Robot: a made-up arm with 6 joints. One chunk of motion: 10 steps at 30 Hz.
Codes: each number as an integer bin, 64 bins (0 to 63) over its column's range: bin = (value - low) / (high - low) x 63, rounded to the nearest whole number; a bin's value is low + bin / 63 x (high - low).
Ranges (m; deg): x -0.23..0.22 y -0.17..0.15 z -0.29..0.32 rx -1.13..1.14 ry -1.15..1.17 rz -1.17..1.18
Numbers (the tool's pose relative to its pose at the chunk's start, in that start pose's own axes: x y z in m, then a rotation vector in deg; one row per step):
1: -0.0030 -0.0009 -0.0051 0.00 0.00 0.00
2: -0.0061 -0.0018 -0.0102 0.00 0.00 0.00
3: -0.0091 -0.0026 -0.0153 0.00 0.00 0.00
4: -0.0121 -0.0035 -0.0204 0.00 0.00 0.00
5: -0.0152 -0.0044 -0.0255 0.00 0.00 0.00
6: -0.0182 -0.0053 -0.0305 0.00 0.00 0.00
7: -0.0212 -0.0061 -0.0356 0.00 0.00 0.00
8: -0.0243 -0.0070 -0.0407 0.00 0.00 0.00
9: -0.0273 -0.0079 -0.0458 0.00 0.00 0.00
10: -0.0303 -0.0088 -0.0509 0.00 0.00 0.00
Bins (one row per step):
1: 32 33 29 31 31 31
2: 31 33 29 31 31 31
3: 31 33 28 31 31 31
4: 31 33 28 31 31 31
5: 30 33 27 31 31 31
6: 30 32 27 31 31 31
7: 29 32 26 31 31 31
8: 29 32 26 31 31 31
9: 28 32 25 31 31 31
10: 28 32 25 31 31 31

